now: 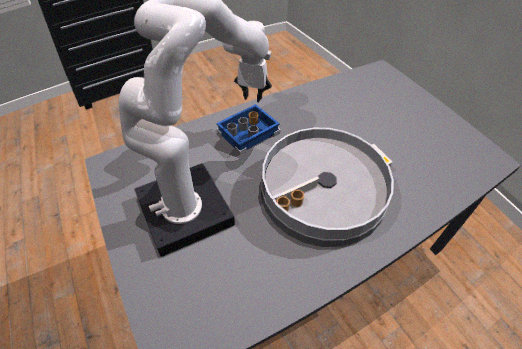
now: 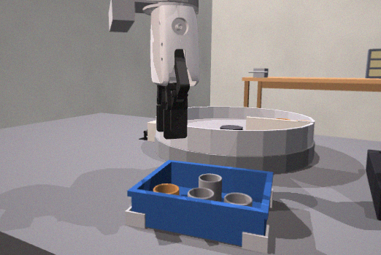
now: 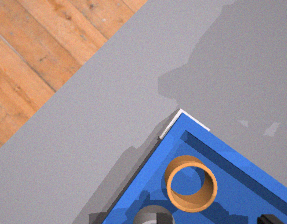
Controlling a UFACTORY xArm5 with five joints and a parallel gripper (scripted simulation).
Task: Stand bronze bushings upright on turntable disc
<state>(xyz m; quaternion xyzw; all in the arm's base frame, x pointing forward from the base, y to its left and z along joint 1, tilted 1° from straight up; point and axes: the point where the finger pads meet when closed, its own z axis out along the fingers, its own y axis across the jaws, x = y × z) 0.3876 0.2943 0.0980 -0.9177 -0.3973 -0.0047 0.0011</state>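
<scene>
Now: hand 12 cm above the blue crate, 4 cm to the left of it and 4 cm past it. The rest, counted from my hand: turntable disc 41 cm to the right, 9 cm below, 7 cm ahead.
</scene>
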